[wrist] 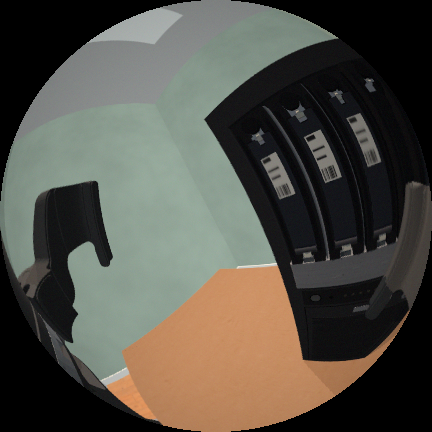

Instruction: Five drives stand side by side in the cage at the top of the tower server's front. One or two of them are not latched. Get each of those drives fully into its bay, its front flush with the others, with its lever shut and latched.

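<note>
The black tower server (332, 332) stands at the right of the wrist view, looking tilted. Its drive cage (280, 75) shows a first drive (296, 220) at the left, a second drive (339, 212) and a third drive (378, 200), each with a white label and small metal parts at top and bottom. A pale strip runs along the second drive's left edge. A fourth drive shows partly in shadow by its metal piece (370, 84); the fifth cannot be made out. Whether any lever is latched cannot be told. My gripper (209, 245) is open and empty; its right finger overlaps the server's right part.
An orange-brown table top (215, 340) lies below and in front of the server. Below the cage are a grey band (340, 272) and a panel with a round button (315, 298). Green walls (140, 200) stand behind, and wooden floor (132, 395) shows at the lower left.
</note>
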